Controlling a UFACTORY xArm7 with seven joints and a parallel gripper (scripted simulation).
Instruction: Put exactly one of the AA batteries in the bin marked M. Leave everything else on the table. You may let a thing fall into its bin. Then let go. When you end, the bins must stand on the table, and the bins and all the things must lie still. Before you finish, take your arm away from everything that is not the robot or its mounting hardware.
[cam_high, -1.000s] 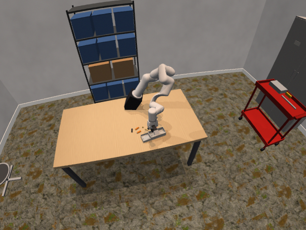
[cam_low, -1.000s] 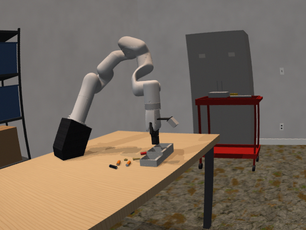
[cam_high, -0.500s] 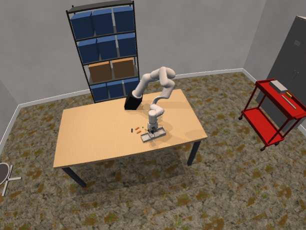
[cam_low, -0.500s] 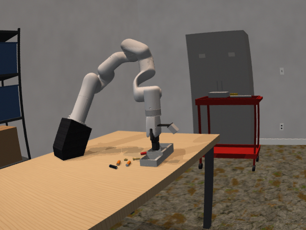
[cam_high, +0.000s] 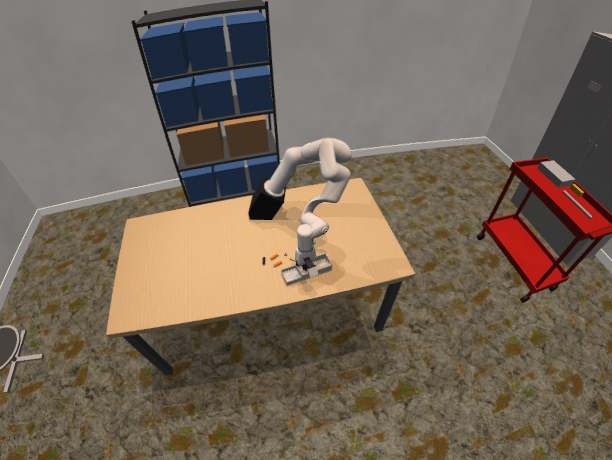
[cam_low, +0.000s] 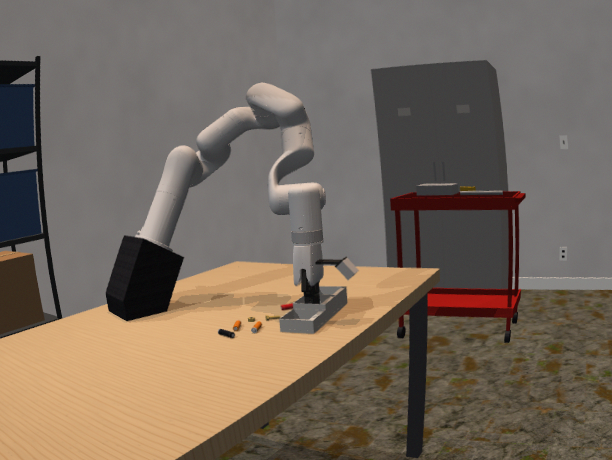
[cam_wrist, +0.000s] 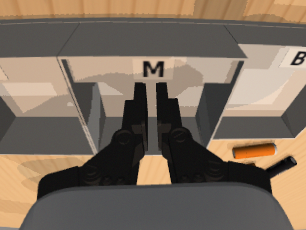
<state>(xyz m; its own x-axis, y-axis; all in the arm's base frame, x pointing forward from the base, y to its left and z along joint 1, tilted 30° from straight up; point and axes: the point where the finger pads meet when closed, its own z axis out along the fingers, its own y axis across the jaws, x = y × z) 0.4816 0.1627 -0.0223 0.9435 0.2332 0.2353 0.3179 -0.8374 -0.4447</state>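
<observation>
The bin tray lies 1 cm below my hand and 1 cm ahead of it. From my hand the other things lie so: brass bolt 8 cm behind, 7 cm to the right, 3 cm below; brass nut 12 cm behind, 10 cm to the right, 3 cm below; red AA battery 10 cm behind, 3 cm to the left, 3 cm below.
</observation>
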